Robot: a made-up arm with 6 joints.
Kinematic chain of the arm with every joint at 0, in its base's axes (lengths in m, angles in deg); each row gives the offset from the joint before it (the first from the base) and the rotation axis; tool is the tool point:
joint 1: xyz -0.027 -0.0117 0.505 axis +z
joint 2: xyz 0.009 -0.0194 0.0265 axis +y
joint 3: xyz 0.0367 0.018 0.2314 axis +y
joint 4: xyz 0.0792 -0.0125 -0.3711 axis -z
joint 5: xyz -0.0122 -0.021 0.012 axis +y
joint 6: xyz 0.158 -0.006 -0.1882 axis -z
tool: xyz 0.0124 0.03 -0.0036
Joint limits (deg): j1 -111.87..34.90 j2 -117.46..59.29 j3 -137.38..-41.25 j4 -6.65..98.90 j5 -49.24..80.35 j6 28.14..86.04
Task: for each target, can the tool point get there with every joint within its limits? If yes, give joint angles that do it. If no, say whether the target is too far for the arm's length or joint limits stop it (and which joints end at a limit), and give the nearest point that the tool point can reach.
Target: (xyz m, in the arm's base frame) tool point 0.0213 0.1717 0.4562
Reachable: no: joint limits stop it (at a limit: joint 1, joint 3, joint 5, joint 6) | nearest point 0.2501 0.2749 0.3192 | short by 0.286 m
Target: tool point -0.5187 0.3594 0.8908
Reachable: yes | joints -60.72 -93.09 -115.91 71.29 -23.76 58.74
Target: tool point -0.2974 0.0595 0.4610
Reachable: no: joint limits stop it (at a limit: joint 1, joint 2, joint 3, joint 4, joint 5, joint 6) | nearest point -0.3156 -0.0290 0.2927 | short by 0.191 m
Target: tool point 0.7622 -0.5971 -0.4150
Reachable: no: too far | nearest point 0.4572 -0.3709 0.1043 | short by 0.643 m
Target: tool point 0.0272 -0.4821 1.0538
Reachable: yes | joints -85.80 -30.09 -85.51 58.05 52.84 51.70
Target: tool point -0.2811 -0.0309 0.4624
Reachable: no: joint limits stop it (at a limit: joint 1, joint 3, joint 4, joint 5, joint 6) | nearest point -0.3550 -0.1271 0.3844 | short by 0.144 m
